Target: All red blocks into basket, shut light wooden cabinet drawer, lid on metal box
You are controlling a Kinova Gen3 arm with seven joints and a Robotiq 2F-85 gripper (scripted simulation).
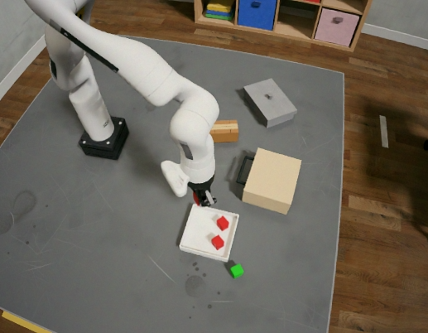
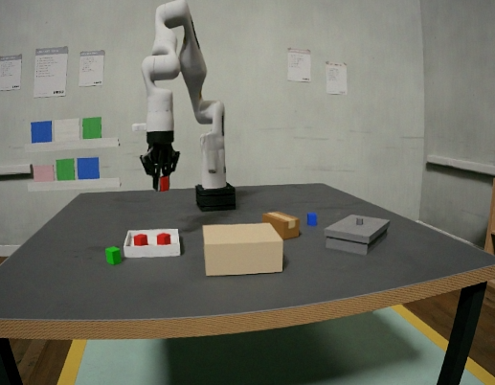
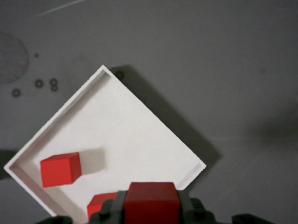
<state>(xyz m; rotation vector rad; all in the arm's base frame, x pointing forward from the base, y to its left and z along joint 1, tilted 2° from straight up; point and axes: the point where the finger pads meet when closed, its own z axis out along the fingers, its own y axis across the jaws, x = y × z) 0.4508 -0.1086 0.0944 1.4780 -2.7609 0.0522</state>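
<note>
Now: the white basket 4 cm ahead of my hand, 3 cm to the right of it and 16 cm below it. Also, from my hand: cardboard box (9 cm behind, 33 cm to the left, 13 cm below); green block (16 cm ahead, 10 cm to the right, 15 cm below); light wooden cabinet (14 cm ahead, 21 cm to the left, 13 cm below).
</note>
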